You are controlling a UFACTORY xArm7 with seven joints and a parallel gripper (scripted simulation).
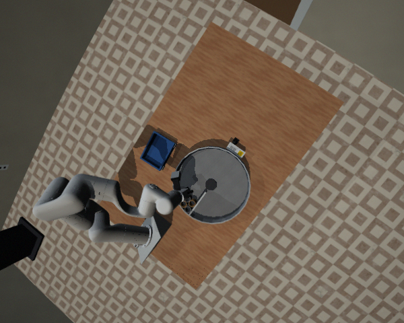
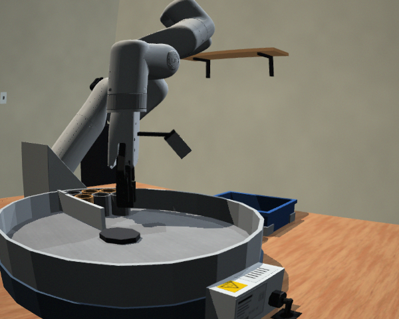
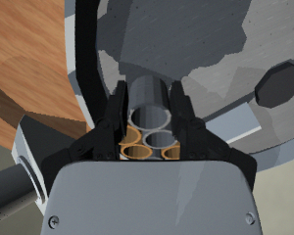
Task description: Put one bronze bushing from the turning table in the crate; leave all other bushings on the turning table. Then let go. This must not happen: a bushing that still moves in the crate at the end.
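Now: the grey turning table 10 cm ahead of my hand, 11 cm to the right of it and 4 cm below it. Round my hand: blue crate 10 cm ahead, 26 cm to the left, 7 cm below.
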